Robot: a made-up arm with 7 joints.
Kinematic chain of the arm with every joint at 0, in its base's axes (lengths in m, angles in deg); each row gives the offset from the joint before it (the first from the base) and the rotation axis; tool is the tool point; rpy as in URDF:
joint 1: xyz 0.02 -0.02 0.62 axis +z
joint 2: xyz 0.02 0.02 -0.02 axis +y
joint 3: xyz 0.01 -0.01 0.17 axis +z
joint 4: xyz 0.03 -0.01 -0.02 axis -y
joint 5: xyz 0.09 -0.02 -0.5 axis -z
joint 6: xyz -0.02 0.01 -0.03 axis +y
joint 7: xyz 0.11 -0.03 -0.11 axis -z
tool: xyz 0 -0.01 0.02 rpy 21.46 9.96 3.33
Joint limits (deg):
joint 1: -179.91..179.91
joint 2: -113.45..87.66
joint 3: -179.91..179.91
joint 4: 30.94..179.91
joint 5: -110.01..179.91
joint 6: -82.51..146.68
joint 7: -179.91..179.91
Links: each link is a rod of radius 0.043 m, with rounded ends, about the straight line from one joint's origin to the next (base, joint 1, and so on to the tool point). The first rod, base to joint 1, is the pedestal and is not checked.
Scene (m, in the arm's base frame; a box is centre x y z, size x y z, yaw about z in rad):
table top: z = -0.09
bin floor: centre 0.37 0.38 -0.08 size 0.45 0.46 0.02 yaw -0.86
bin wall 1: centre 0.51 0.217 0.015 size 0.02 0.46 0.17 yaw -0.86
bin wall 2: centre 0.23 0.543 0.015 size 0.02 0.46 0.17 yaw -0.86
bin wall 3: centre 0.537 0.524 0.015 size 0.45 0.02 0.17 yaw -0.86
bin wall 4: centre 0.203 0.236 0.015 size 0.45 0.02 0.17 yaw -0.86
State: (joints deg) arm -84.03 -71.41 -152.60 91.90 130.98 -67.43 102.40
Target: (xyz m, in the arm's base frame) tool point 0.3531 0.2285 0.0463
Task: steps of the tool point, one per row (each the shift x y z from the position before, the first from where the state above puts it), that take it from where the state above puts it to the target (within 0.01 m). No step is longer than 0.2 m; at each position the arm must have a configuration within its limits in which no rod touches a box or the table.
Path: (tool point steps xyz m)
1: 0.1619 0.0565 -0.0125
2: 0.1760 -0.0114 0.0037
3: 0.1620 -0.0798 0.0202
4: 0.0065 -0.0019 -0.0569
5: 0.0004 0.0003 -0.0561
6: -0.0069 0.0016 -0.0542

